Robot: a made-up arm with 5 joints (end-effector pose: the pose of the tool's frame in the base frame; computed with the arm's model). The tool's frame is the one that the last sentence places. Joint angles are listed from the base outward.
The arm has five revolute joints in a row. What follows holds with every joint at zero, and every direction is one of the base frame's. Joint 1 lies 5 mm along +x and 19.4 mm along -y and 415.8 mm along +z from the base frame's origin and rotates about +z. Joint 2 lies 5.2 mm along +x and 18.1 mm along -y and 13.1 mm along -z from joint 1 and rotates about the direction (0, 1, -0.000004). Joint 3 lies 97.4 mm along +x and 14.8 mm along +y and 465.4 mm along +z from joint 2 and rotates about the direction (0, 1, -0.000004). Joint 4 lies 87.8 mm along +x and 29 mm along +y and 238.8 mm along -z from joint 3 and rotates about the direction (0, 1, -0.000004). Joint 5 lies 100.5 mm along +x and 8.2 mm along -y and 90.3 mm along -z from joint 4 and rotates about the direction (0, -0.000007, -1). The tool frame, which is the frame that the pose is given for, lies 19.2 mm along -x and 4.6 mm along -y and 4.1 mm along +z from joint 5; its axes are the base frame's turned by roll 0.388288, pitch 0.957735 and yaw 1.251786 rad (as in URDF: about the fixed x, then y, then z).
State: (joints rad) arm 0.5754 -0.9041 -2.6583 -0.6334 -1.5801
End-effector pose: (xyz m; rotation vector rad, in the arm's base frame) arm -0.5016 -0.3500 0.9002 -1.0814 -1.1779 -1.9233
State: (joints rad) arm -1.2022 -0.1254 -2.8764 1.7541 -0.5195
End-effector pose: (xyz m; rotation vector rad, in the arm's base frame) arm 0.0444 -0.1104 1.1796 -1.0053 0.6318 -0.2674
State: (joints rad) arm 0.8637 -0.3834 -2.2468 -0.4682 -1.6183
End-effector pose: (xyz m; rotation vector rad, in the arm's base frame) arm -0.0851 -0.1271 1.2127 -1.7761 -1.3824 -0.6897
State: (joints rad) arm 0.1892 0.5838 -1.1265 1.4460 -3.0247
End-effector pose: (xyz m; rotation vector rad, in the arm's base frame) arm 0.5396 0.1032 0.4305 0.1509 0.6772 -2.2232
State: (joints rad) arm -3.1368 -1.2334 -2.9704 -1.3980 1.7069
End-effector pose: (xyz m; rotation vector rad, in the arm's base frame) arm 0.6360 -0.0535 0.5592 -1.6948 0.4062 1.6727
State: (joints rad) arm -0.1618 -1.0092 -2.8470 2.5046 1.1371
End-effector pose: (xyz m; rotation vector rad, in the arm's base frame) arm -0.4401 0.0867 0.9232 0.2460 -0.3991 -0.0368
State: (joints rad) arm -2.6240 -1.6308 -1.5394 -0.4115 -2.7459
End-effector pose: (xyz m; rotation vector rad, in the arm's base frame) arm 0.6248 0.3170 0.7351 -0.2098 -1.7282 0.4501
